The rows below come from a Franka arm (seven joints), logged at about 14 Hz.
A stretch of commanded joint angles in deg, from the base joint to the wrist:
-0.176 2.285 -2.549 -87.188 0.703 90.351 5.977
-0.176 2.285 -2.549 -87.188 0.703 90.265 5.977
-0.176 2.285 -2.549 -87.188 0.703 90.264 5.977
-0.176 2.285 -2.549 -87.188 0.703 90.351 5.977
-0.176 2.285 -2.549 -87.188 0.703 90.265 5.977
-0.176 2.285 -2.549 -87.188 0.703 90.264 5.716
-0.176 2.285 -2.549 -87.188 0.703 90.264 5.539
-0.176 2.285 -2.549 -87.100 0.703 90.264 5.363
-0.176 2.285 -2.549 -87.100 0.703 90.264 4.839
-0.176 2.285 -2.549 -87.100 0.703 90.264 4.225
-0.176 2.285 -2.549 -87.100 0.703 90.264 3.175
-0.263 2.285 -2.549 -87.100 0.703 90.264 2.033
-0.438 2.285 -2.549 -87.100 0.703 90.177 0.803
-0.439 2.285 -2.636 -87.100 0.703 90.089 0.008
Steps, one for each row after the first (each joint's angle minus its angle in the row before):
0.000 0.000 0.000 0.000 0.000 -0.086 0.000
0.000 0.000 0.000 0.000 0.000 -0.001 0.000
0.000 0.000 0.000 0.000 0.000 0.087 0.000
0.000 0.000 0.000 0.000 0.000 -0.086 0.000
0.000 0.000 0.000 0.000 0.000 -0.001 -0.261
0.000 0.000 0.000 0.000 0.000 0.000 -0.177
0.000 0.000 0.000 0.088 0.000 0.000 -0.176
0.000 0.000 0.000 0.000 0.000 0.000 -0.524
0.000 0.000 0.000 0.000 0.000 0.000 -0.614
0.000 0.000 0.000 0.000 0.000 0.000 -1.050
-0.087 0.000 0.000 0.000 0.000 0.000 -1.142
-0.175 0.000 0.000 0.000 0.000 -0.087 -1.230
-0.001 0.000 -0.087 0.000 0.000 -0.088 -0.795

